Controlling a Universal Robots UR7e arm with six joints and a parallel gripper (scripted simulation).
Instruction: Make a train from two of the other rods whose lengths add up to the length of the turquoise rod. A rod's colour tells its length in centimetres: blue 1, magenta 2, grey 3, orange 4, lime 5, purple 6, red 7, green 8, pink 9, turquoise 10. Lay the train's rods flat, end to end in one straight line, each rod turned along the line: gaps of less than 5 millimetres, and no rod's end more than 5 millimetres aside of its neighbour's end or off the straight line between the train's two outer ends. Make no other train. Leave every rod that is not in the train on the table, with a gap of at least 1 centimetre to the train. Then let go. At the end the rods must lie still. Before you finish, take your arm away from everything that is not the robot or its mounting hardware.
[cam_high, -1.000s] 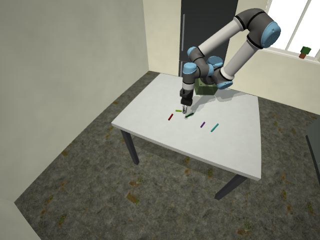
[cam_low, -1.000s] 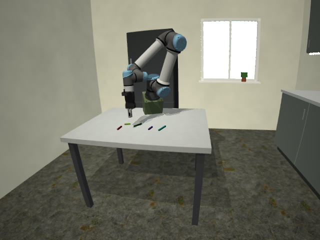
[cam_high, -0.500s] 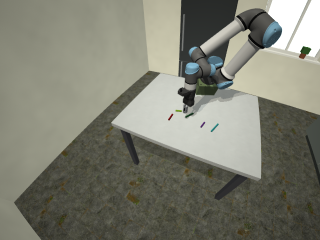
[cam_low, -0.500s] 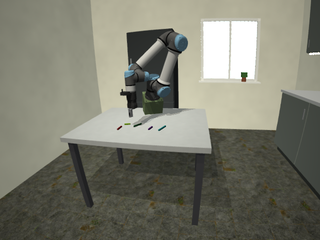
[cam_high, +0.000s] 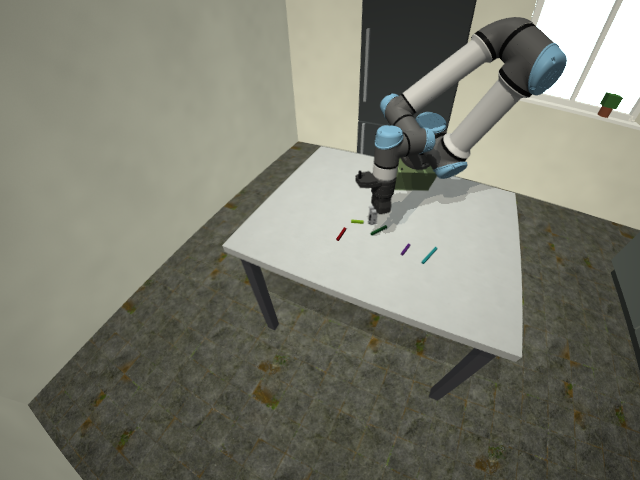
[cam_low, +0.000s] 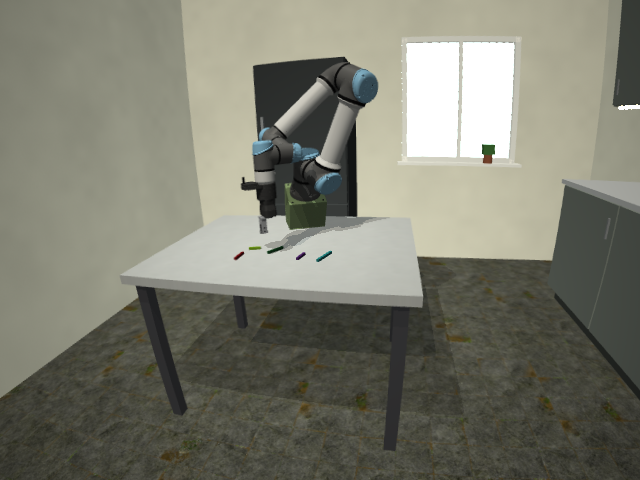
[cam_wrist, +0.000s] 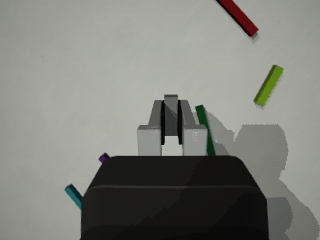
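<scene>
My gripper is now 70 mm past the green rod, 10 mm to the right of it and 120 mm above it. The rest, counted from my hand: lime rod: 80 mm behind, 90 mm to the right, 120 mm below; then grey rod: 10 mm below; then red rod: 20 mm ahead, 110 mm to the right, 120 mm below.
</scene>
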